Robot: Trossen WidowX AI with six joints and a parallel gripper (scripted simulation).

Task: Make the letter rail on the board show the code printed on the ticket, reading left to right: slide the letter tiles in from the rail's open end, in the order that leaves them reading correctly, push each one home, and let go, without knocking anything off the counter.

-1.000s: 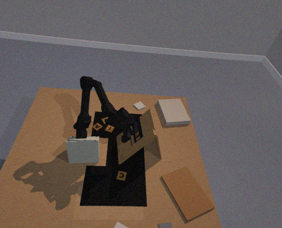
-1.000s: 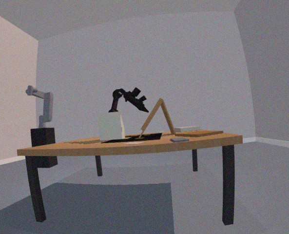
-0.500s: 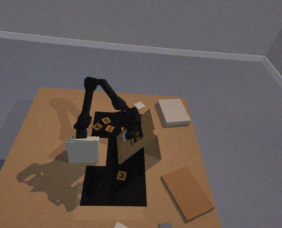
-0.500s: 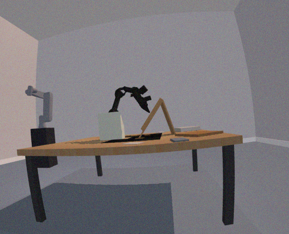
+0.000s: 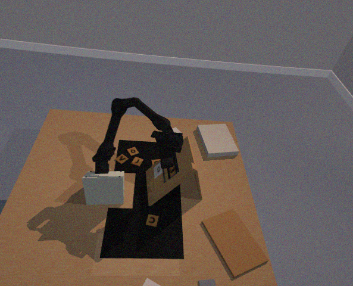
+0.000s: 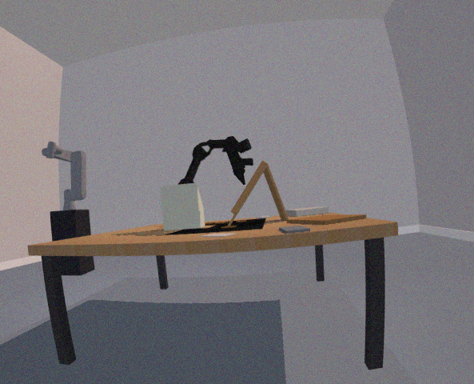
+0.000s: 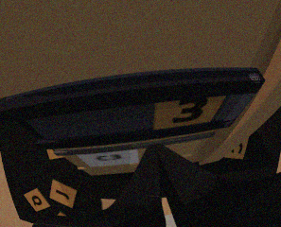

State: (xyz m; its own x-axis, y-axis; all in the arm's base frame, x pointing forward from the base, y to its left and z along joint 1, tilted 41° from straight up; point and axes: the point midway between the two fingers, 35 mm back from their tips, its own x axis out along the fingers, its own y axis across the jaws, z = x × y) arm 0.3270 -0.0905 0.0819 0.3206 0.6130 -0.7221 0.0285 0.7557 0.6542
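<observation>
The white ticket lies 40 mm behind my gripper tip, 50 mm to the left of it and 110 mm below it. Round my gripper tip: letter tile: 30 mm behind, 170 mm to the left, 200 mm below; then black mat: 140 mm behind, 10 mm to the right, 200 mm below; then small white pad: 130 mm ahead, 440 mm to the left, 200 mm below.
</observation>
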